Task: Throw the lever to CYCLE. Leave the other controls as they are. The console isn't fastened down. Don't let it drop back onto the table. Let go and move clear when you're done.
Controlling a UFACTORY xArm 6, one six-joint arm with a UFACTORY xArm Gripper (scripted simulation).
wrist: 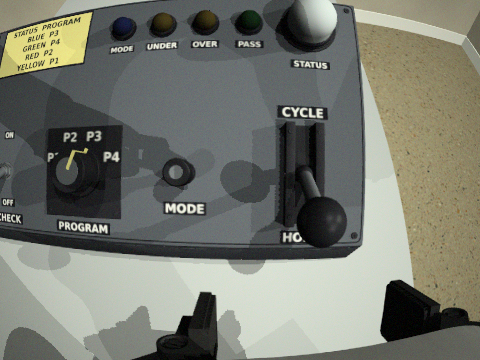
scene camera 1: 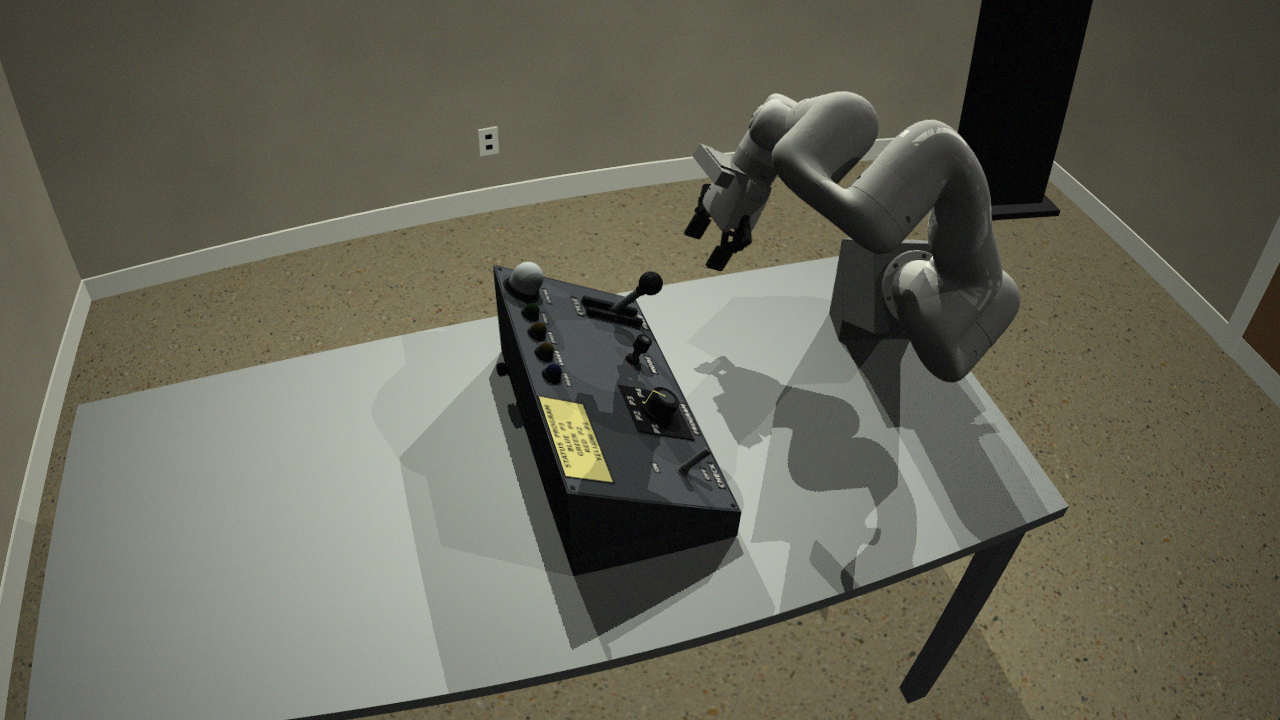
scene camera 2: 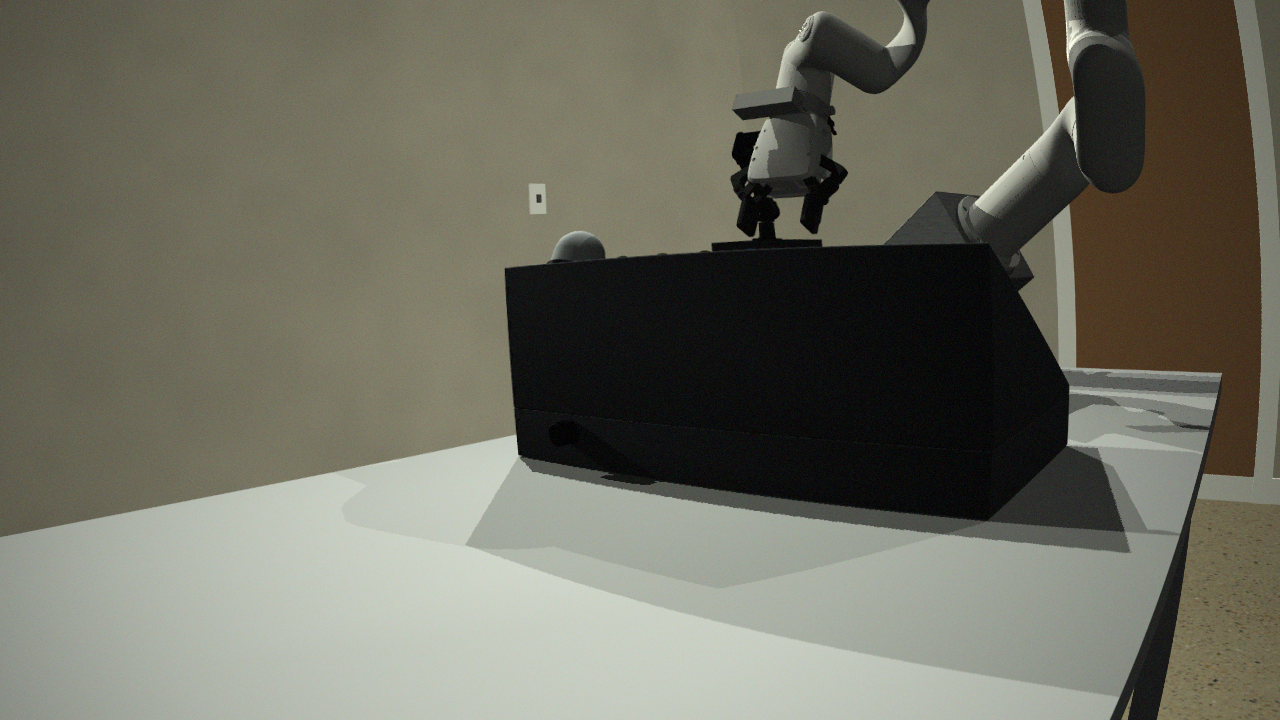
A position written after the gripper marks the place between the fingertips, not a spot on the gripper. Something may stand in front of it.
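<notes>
Gripper [scene camera 2: 776, 230], also in the wrist view [wrist: 304, 317] and scene camera 1 [scene camera 1: 702, 252]. Dark console [scene camera 2: 912, 377], also in the wrist view [wrist: 216, 90] and scene camera 1 [scene camera 1: 619, 493].
</notes>
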